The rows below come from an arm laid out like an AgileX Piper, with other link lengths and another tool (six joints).
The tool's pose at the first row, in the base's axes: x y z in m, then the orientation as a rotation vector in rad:
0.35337 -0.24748 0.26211 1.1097 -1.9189 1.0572
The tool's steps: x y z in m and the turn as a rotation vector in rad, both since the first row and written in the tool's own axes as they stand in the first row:
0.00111 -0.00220 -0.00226 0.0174 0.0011 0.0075
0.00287 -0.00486 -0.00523 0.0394 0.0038 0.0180
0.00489 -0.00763 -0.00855 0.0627 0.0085 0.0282
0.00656 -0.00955 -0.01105 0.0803 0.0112 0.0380
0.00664 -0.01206 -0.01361 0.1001 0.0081 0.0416
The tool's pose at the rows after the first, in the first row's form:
0.35523 -0.24656 0.26473 1.1121 -1.9178 1.0803
0.35734 -0.24538 0.26836 1.1132 -1.9159 1.1105
0.35950 -0.24402 0.27239 1.1137 -1.9115 1.1428
0.36091 -0.24300 0.27550 1.1128 -1.9102 1.1680
0.36351 -0.24154 0.27749 1.1226 -1.9080 1.1901

